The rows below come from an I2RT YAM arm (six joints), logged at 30 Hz.
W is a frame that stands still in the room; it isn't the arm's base.
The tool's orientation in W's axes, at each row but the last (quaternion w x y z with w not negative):
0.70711 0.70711 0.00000 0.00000
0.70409 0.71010 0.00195 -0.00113
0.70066 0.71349 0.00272 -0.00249
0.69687 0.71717 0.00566 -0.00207
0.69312 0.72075 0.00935 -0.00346
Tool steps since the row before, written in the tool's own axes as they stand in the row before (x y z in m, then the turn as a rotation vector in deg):
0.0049 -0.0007 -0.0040 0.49 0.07 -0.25
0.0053 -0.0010 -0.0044 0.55 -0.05 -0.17
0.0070 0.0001 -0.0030 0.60 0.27 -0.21
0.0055 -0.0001 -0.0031 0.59 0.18 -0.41
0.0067 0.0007 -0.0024 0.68 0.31 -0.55
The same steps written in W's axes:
0.0049 0.0040 -0.0007 0.49 0.25 0.07
0.0053 0.0044 -0.0010 0.55 0.17 -0.05
0.0070 0.0030 0.0001 0.60 0.21 0.27
0.0055 0.0031 -0.0001 0.59 0.41 0.19
0.0067 0.0024 0.0007 0.68 0.54 0.32

